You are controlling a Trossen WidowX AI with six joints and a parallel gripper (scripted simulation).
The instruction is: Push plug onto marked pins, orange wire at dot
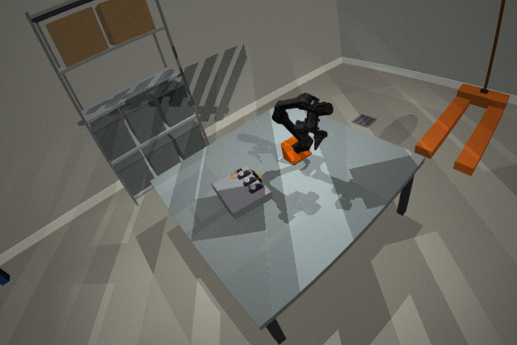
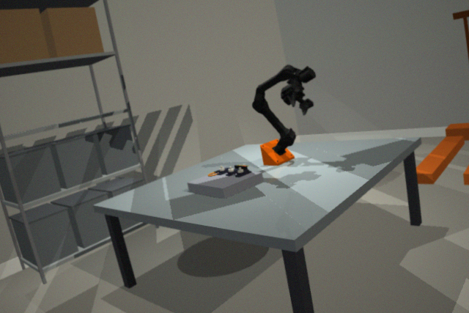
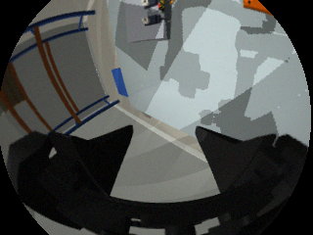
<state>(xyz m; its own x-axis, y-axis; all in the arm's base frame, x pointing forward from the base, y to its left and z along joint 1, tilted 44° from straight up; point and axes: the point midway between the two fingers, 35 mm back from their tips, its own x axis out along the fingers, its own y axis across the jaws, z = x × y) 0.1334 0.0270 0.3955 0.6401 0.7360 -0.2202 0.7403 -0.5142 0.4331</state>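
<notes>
Right now my gripper tip is 33 cm short of the grey printed holder, 31 cm to the left of it and 27 cm above it.
</notes>
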